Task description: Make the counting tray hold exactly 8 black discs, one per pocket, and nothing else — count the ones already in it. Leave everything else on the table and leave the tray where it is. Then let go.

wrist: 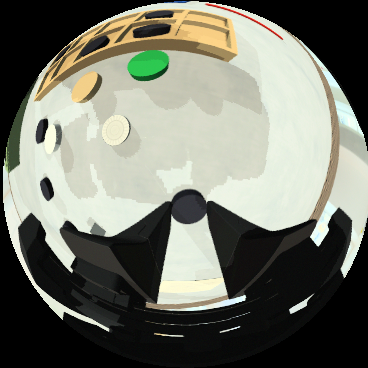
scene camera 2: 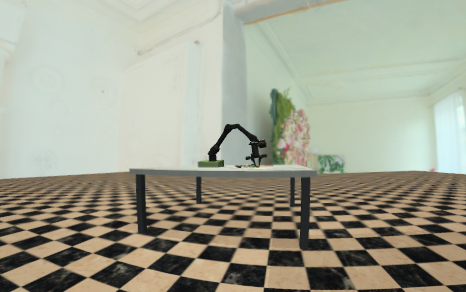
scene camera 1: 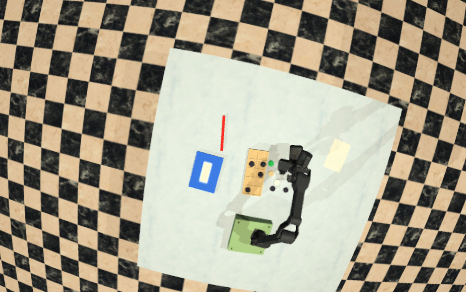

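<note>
The tan counting tray (scene camera 1: 265,152) (wrist: 228,54) has two columns of pockets. Several black discs lie in separate pockets, and other pockets are empty. My gripper (scene camera 1: 287,171) (scene camera 2: 257,164) (wrist: 188,205) points down at table level, right of the tray in the first scene view. It is shut on a black disc (wrist: 188,207), with one fingertip at each side. The arm hides this disc in the first scene view. Two more black discs (scene camera 1: 272,188) (scene camera 1: 285,190) (wrist: 42,131) (wrist: 47,189) lie loose on the table.
Beside the tray lie a green disc (scene camera 1: 271,163) (wrist: 148,65), a tan disc (scene camera 1: 271,174) (wrist: 86,87), a white disc (scene camera 1: 277,183) (wrist: 51,139) and a ridged cream disc (wrist: 116,130). A blue frame (scene camera 1: 196,172), red stick (scene camera 1: 223,132), pale yellow sheet (scene camera 1: 337,155) and green base block (scene camera 1: 241,245) are farther out.
</note>
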